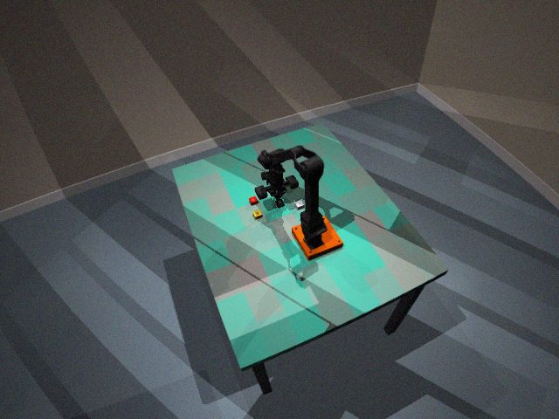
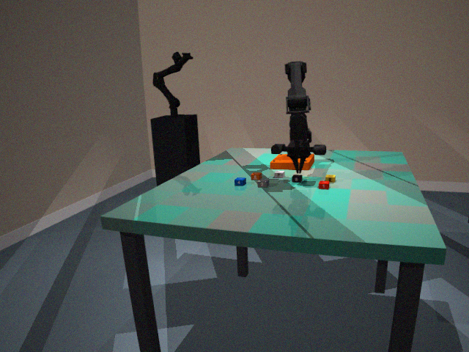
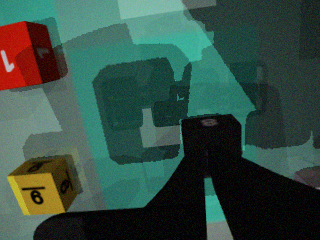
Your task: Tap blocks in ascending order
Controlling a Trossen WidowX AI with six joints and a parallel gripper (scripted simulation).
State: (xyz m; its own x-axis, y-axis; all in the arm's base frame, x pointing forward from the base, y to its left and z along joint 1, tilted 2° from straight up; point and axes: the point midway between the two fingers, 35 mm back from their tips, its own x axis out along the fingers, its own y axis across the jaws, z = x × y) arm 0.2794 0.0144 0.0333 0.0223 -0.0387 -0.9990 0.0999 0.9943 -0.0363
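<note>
My gripper tip is 10 mm past the black block, 10 mm to the left of it and 20 mm above it. The rest, counted from my gripper tip: red block 70 mm ahead, 90 mm to the left, 20 mm below; white block 60 mm behind, 80 mm to the right, 20 mm below; yellow block 20 mm behind, 110 mm to the left, 20 mm below.
</note>
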